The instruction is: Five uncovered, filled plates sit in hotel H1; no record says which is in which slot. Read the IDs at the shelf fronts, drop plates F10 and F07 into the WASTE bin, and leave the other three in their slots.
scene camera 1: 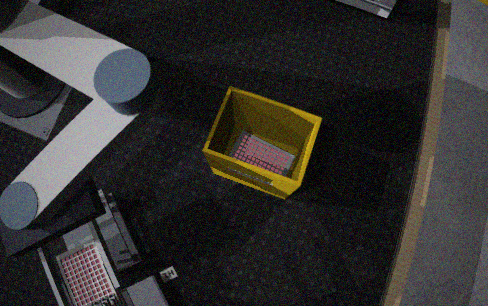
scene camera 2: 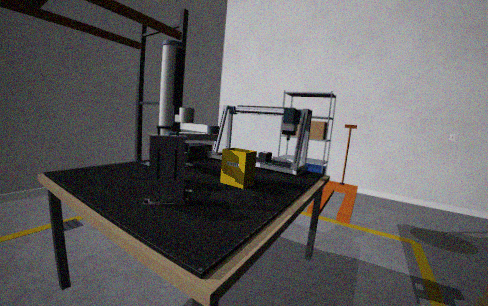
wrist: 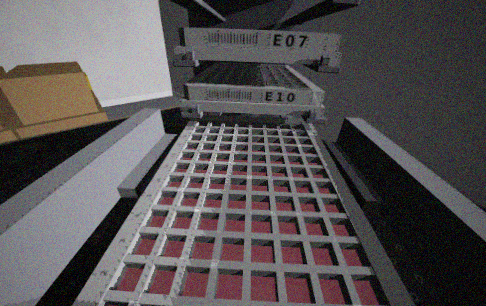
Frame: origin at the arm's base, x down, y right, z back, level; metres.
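Seen in the pictures: gripper, fingertip midpoint: [scene camera 1: 92,298] [wrist: 250,129]; arm's base, link origin: [scene camera 1: 32,75].
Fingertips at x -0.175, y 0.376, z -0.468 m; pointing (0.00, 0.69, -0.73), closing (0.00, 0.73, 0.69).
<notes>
Offsets run from my fingertips to a thing's top centre. Level surfaces: height alone.
My gripper [wrist: 250,129] is shut on a plate with red wells {dx +0.003, dy -0.022, dz +0.024 m} [wrist: 250,205] [scene camera 1: 85,274]. The held plate's ID does not show. Beyond its far end, the hotel's shelf front labelled E10 {dx -0.020, dy +0.051, dz -0.054 m} [wrist: 250,94] shows a plate top behind it, and the shelf front labelled E07 {dx -0.048, dy +0.052, dz -0.054 m} [wrist: 255,42] is above that. I cannot tell how far the held plate's far end is from the hotel. Hotel H1 [scene camera 2: 162,155] is a tall dark box in scene camera 2 and hides the gripper there. The yellow WASTE bin {dx -0.038, dy -0.350, dz -0.179 m} [scene camera 1: 295,186] [scene camera 2: 235,172] holds a red-well plate {dx +0.142, dy -0.350, dz -0.182 m} [scene camera 1: 265,152] flat on its floor.
The H1 tag {dx +0.162, dy -0.058, dz -0.079 m} [scene camera 1: 168,273] lies on the dark table mat {dx +0.161 m} [scene camera 1: 340,250]. The white arm [scene camera 1: 75,145] reaches to the lower left in scene camera 1. A gantry device [scene camera 2: 303,145] stands behind the bin in scene camera 2. The wooden table edge [scene camera 1: 412,220] is at the right.
</notes>
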